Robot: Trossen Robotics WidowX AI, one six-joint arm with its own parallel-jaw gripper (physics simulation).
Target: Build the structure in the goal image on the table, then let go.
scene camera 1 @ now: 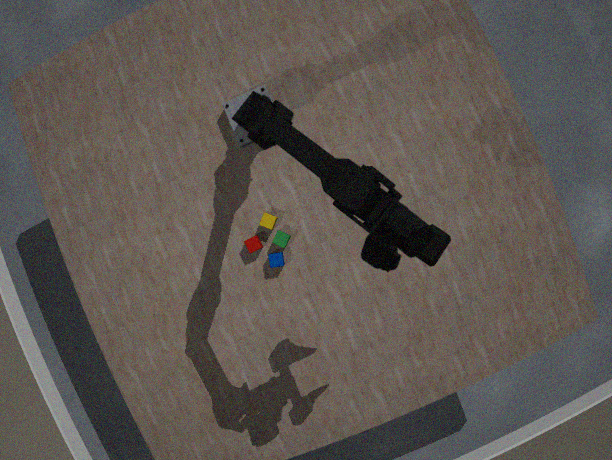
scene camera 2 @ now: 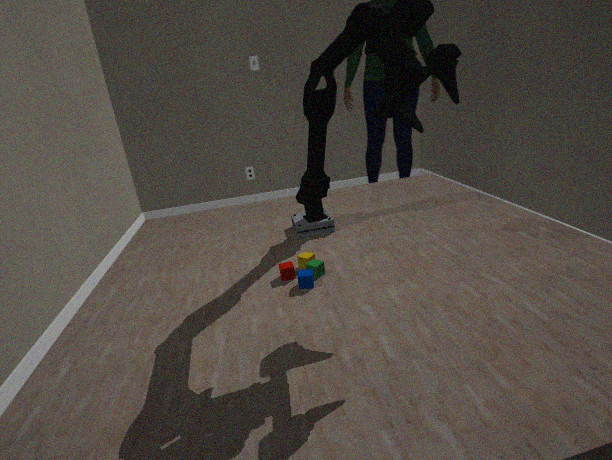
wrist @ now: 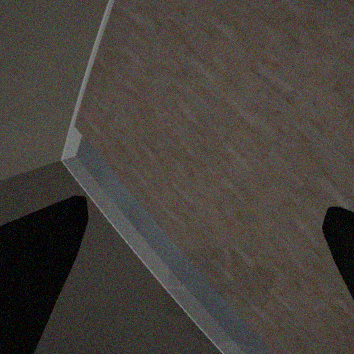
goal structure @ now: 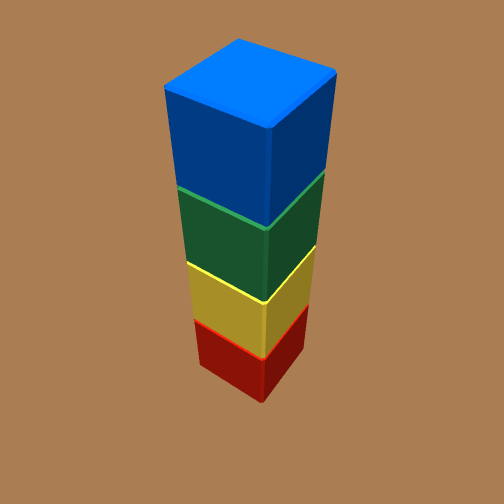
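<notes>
Four small cubes lie separately on the wood-grain table, close together near the arm's base. The yellow cube (scene camera 1: 268, 221) (scene camera 2: 306, 258) is nearest the base. The red cube (scene camera 1: 253, 244) (scene camera 2: 287, 271) is to the left in both scene views. The green cube (scene camera 1: 281, 239) (scene camera 2: 317, 269) is to the right, and the blue cube (scene camera 1: 276, 260) (scene camera 2: 305, 279) is close beside it, farthest from the base. My gripper (scene camera 2: 439, 117) (wrist: 208, 213) is open and empty, high above the table and well away from the cubes. No cube shows in the wrist view.
The arm's grey base plate (scene camera 2: 315, 227) is bolted behind the cubes. Long dark arm shadows cross the table (scene camera 1: 400, 325) (scene camera 2: 425, 325). A person (scene camera 2: 375, 125) stands behind the arm. The wrist view shows the table edge and wall.
</notes>
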